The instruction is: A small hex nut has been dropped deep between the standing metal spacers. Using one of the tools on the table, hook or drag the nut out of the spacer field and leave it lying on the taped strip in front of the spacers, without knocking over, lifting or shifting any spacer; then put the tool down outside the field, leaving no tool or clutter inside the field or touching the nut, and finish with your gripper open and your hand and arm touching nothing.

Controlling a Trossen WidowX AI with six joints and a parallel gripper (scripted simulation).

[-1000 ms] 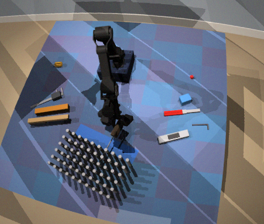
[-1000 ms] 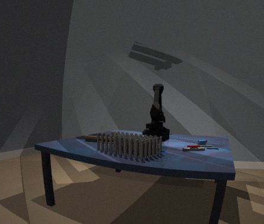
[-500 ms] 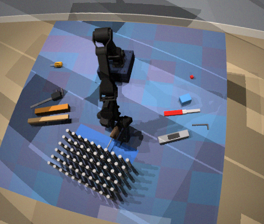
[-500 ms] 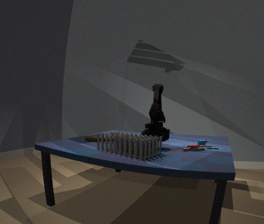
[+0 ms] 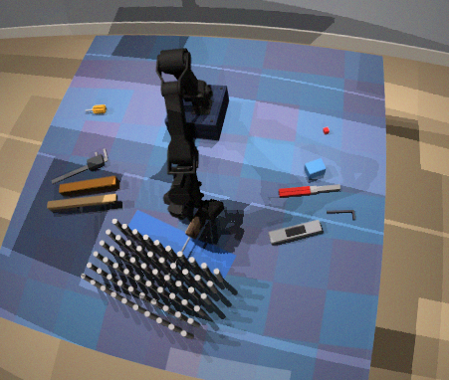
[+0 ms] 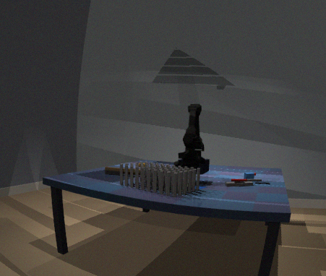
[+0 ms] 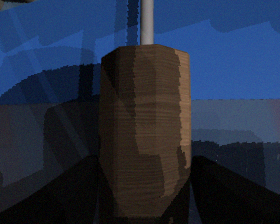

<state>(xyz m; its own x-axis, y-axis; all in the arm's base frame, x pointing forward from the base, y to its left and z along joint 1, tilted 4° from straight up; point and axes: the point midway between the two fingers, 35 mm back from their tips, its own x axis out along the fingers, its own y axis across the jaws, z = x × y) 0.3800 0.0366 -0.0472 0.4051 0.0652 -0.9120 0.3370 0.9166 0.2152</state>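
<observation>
Right now the blue taped strip is 60 mm to the right of my gripper tip, 60 mm ahead of it and 40 mm below it. From my gripper tip the other things lie so: hook tool (100 mm ahead, 40 mm to the right); then grey plate (300 mm to the left, 20 mm below, 10 mm behind); then red-handled tool (340 mm to the left, 160 mm behind, 30 mm below).
</observation>
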